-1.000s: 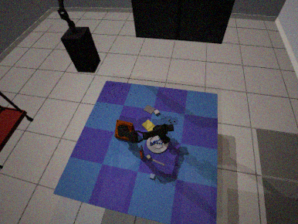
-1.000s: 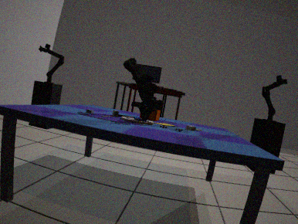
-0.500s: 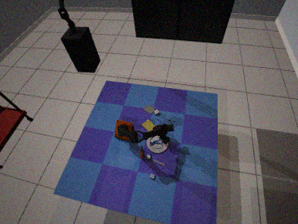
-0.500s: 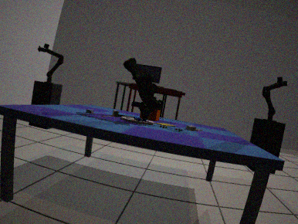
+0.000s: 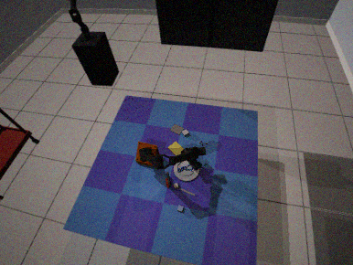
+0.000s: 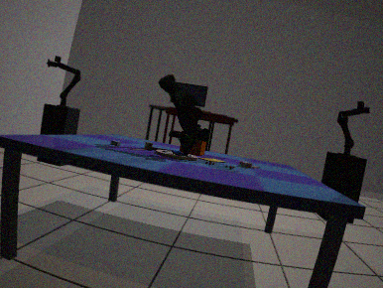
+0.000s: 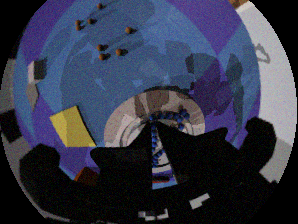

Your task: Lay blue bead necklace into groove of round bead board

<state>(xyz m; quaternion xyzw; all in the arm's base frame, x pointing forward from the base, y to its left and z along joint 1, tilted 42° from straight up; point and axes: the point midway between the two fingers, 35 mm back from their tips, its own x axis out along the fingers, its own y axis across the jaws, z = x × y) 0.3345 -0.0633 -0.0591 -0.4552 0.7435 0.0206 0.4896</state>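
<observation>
Right now my gripper tip is 30 mm past the round white bead board, 40 mm to the left of it and 10 mm above it. The rest, counted from my gripper tip: red-handled tool: 160 mm behind, 160 mm to the right, 10 mm below; then yellow card: 140 mm behind, 120 mm to the left, 10 mm below; then thin pale stick: 220 mm to the right, 10 mm below.
</observation>
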